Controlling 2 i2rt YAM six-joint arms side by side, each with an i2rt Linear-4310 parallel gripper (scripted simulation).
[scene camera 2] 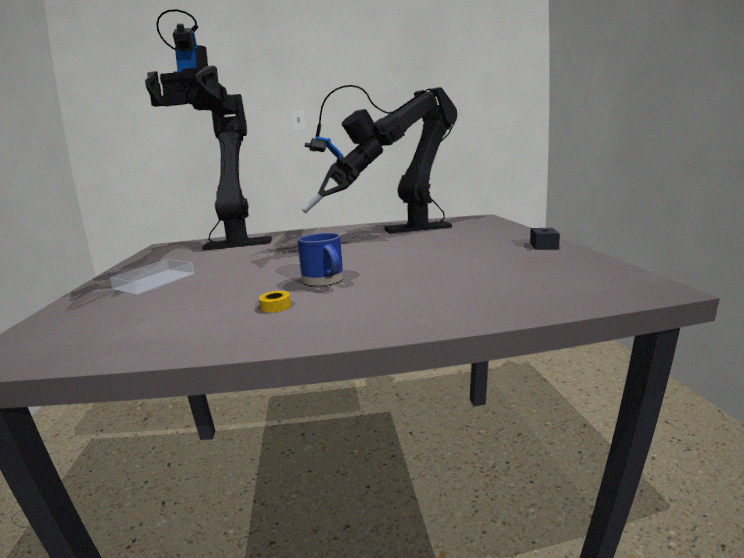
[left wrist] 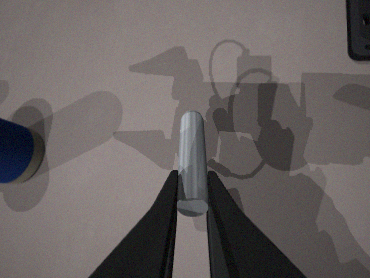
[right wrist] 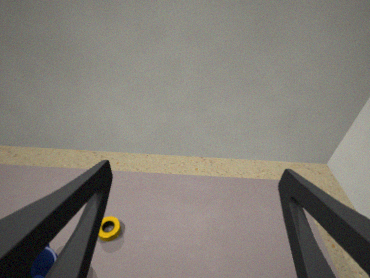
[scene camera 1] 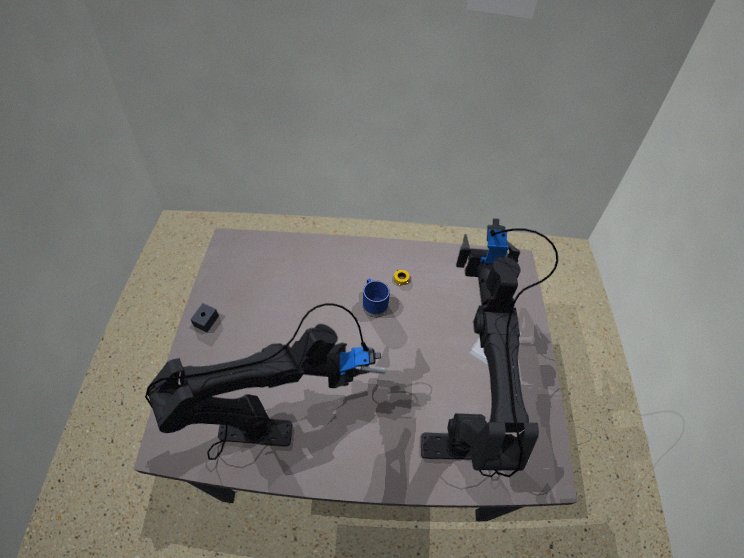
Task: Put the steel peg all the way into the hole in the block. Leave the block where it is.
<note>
The pictures show: my left gripper, my right gripper and a blue mug.
My left gripper shows as well in scene camera 2 and in the left wrist view. My right gripper shows as well in the right wrist view and in scene camera 1.
</note>
